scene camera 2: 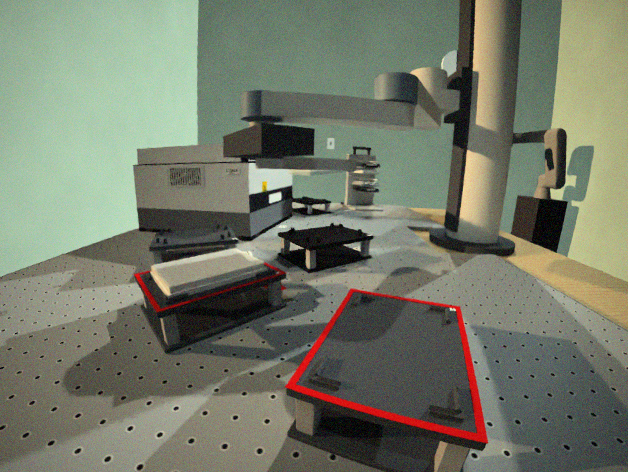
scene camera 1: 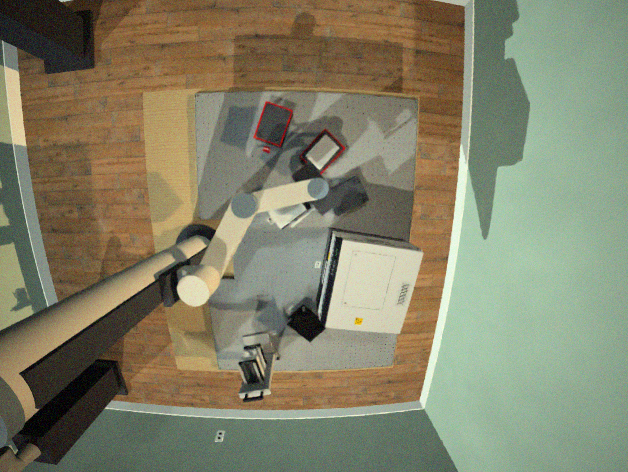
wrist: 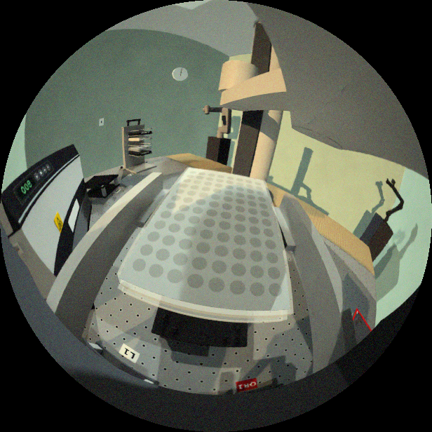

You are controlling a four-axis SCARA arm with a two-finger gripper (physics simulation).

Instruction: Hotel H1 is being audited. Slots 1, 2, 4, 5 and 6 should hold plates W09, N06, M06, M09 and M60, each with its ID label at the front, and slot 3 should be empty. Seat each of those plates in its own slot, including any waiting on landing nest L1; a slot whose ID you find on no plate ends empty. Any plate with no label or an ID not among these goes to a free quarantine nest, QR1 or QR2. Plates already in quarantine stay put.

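Frame: origin at the arm's base, x left, y back, z up, level; centimetres.
Seen in the pictures: gripper, fingertip midpoint: [scene camera 2: 335,165] [scene camera 1: 281,214]; arm's base, link origin: [scene camera 2: 470,243] [scene camera 1: 201,249].
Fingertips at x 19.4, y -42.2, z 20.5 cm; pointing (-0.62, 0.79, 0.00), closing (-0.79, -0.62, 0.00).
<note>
Pixels of each thing's top centre, then the offset from my fingertips to it. "pt": a spot on its surface instead.
- Hotel H1, surface spot: [scene camera 2: 353,187] pt dx -76.4, dy +10.7, dz -9.4 cm
- dark landing nest, top centre: [scene camera 2: 194,230] [scene camera 1: 348,196] dx +6.9, dy -28.0, dz -13.2 cm
- large white device, top centre: [scene camera 2: 221,149] [scene camera 1: 374,291] dx -29.8, dy -36.5, dz +5.2 cm
- low black nest, top centre: [scene camera 2: 307,198] [scene camera 1: 306,326] dx -58.1, dy -10.1, dz -13.6 cm
My gripper [scene camera 1: 289,213] [wrist: 222,191] is shut on a pale plate [scene camera 1: 285,216] [scene camera 2: 312,173] [wrist: 215,250] and holds it level, well above the black nest [scene camera 2: 324,236] [wrist: 200,330]. The near edge in the wrist view shows no readable ID. Hotel H1 [scene camera 2: 352,185] [wrist: 127,147] stands at the far end and holds several plates; their IDs are too small to read. A red-edged nest [scene camera 1: 274,124] [scene camera 2: 390,350] bears no plate. Another red-edged nest [scene camera 2: 167,306], by the QR1 label [wrist: 246,384], holds a pale plate [scene camera 1: 322,151] [scene camera 2: 208,271]. The dark landing nest [scene camera 1: 350,195] [scene camera 2: 192,237] appears empty.
The large white device [scene camera 1: 370,284] [scene camera 2: 190,187] [wrist: 42,220] stands beside the nests. A low black nest [scene camera 1: 306,323] [scene camera 2: 310,204] [wrist: 102,184] is near its corner, towards the hotel. The L1 label [wrist: 129,352] lies on the perforated table. The arm column [scene camera 2: 492,121] stands at the table's side.
</note>
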